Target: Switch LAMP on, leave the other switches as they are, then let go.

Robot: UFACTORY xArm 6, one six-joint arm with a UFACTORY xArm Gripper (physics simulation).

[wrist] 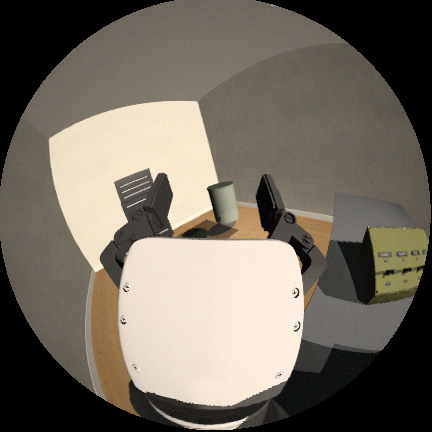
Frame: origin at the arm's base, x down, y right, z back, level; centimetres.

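Where they show: gripper, fingertip midpoint: (pixel 213 182).
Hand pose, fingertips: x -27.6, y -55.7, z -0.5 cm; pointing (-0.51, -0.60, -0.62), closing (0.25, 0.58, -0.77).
After its pixels a point has its place.
A yellow-green switch panel (pixel 395 242) shows at the far right edge of the wrist view, on a grey surface. Its face has a row of small light label plates with dark switches below them. The labels are too small to read, so I cannot tell which switch is LAMP or how each one is set. The panel's right side is cut off by the view's edge. My gripper (pixel 213 182) {x -27.6, y -55.7, z -0.5 cm} is open and empty, its two dark fingers wide apart. It is well to the left of the panel and touches nothing.
The grey table (pixel 345 317) {x 13.8, y -29.2, z -19.8 cm} carries the panel at the right. Beyond the fingers, a grey-green cylindrical bin (pixel 224 202) stands on the wooden floor (pixel 247 215). A dark drawer cabinet (pixel 134 186) stands behind the left finger, before a bright wall (pixel 100 150).
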